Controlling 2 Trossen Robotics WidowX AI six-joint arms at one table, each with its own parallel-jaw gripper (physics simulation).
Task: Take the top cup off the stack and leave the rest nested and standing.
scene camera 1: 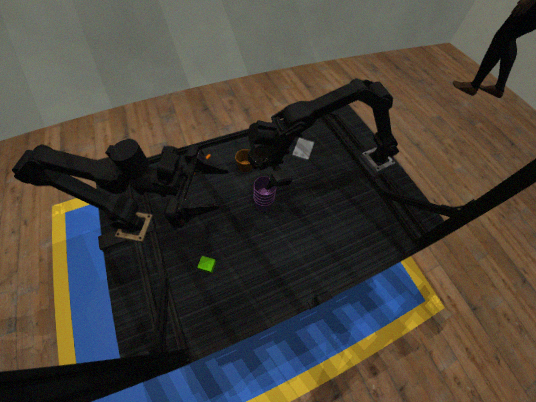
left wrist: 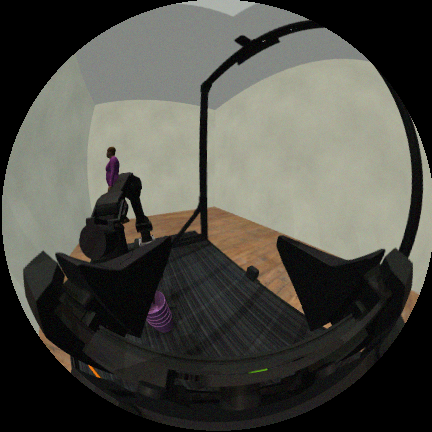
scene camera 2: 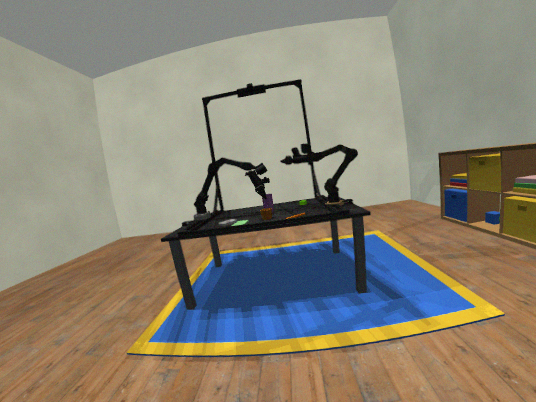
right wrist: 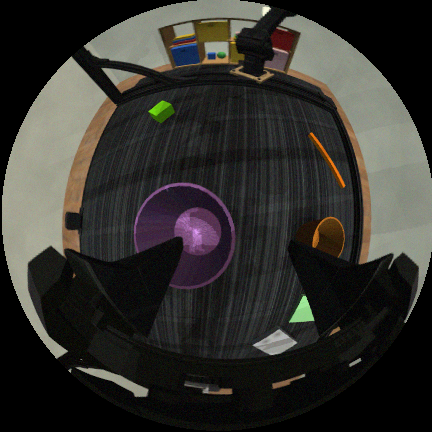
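Where they show: left gripper, between the fingertips: [scene camera 1: 223,188] [left wrist: 224,241] [scene camera 2: 283,161]; right gripper, between the fingertips: [scene camera 1: 261,178] [scene camera 2: 266,198] [right wrist: 237,244]; left arm's base, origin of its link: [scene camera 1: 133,225] [scene camera 2: 334,201] [right wrist: 252,70]; right arm's base, origin of its link: [scene camera 1: 378,157] [left wrist: 146,239] [scene camera 2: 201,213].
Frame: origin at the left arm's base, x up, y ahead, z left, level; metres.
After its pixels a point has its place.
A stack of nested purple cups [scene camera 1: 264,193] {x 0.045, y 0.428, z 0.173 m} [scene camera 2: 268,201] [left wrist: 161,316] [right wrist: 152,215] {x 0.088, y 0.433, z 0.136 m} stands upright on the table [scene camera 1: 300,240] {x -0.029, y 0.576, z 0.049 m}; several rims show. My right gripper [scene camera 1: 272,172] [scene camera 2: 265,196] {x 0.084, y 0.410, z 0.205 m} [right wrist: 237,244] {x 0.084, y 0.410, z 0.205 m} is open and empty, pointing down close above the stack. In the right wrist view one finger overlaps the top cup's opening, while the other is off to the side towards the orange cup. Contact with the rim cannot be told. My left gripper [scene camera 1: 223,189] {x 0.324, y 0.350, z 0.001 m} [scene camera 2: 283,161] {x 0.324, y 0.350, z 0.001 m} [left wrist: 224,241] {x 0.324, y 0.350, z 0.001 m} is open and empty, raised above the table apart from the stack.
An orange cup [scene camera 1: 243,160] {x -0.022, y 0.318, z 0.356 m} [scene camera 2: 266,214] {x 0.005, y 0.311, z 0.361 m} [right wrist: 332,235] {x 0.008, y 0.307, z 0.356 m} stands near the stack. A white square [scene camera 1: 303,148] {x -0.014, y 0.558, z 0.460 m} [right wrist: 275,342] {x -0.014, y 0.552, z 0.452 m}, a light green piece [scene camera 2: 240,223] {x -0.019, y 0.423, z 0.483 m} [right wrist: 303,311] {x -0.019, y 0.454, z 0.442 m}, an orange stick [scene camera 2: 295,216] {x -0.024, y 0.145, z 0.300 m} [right wrist: 327,160] {x -0.023, y 0.152, z 0.295 m} and a green block [scene camera 1: 206,264] {x -0.001, y 0.281, z -0.090 m} [right wrist: 161,111] {x -0.003, y 0.288, z -0.068 m} lie on the table.
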